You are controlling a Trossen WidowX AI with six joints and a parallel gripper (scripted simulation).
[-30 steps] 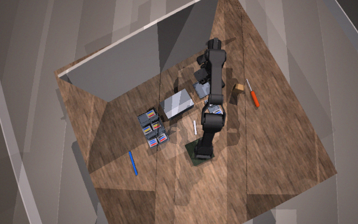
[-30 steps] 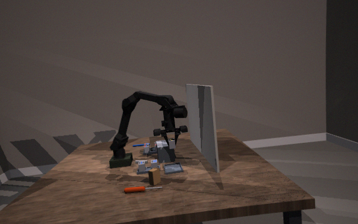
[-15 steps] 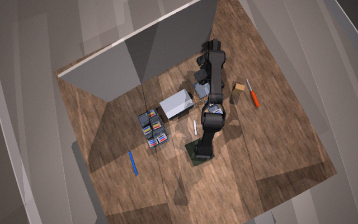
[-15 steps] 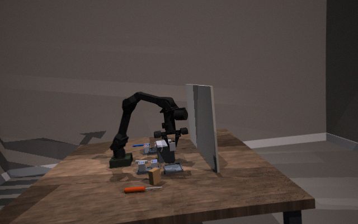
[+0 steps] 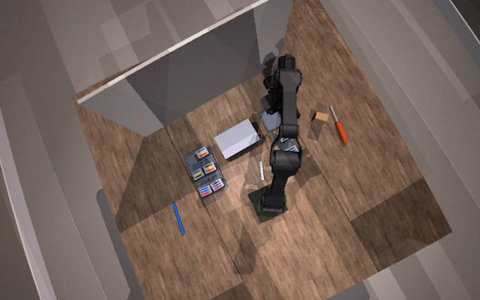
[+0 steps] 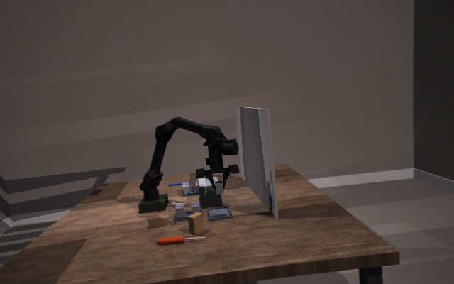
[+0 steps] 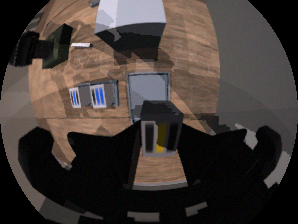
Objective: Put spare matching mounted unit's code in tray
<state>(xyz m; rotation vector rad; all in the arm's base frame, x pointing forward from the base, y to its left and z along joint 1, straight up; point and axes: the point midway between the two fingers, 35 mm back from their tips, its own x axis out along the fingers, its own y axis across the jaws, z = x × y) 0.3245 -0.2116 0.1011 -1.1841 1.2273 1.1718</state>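
Right now my gripper tip is 10 mm past the grey tray, 10 mm to the right of it and 110 mm above it. The rest, counted from my gripper tip: grey mounted unit: 40 mm behind, 220 mm to the left, 60 mm below; tan block: 120 mm behind, 150 mm to the right, 80 mm below; upright grey board: 210 mm ahead, 220 mm to the left, 110 mm above.
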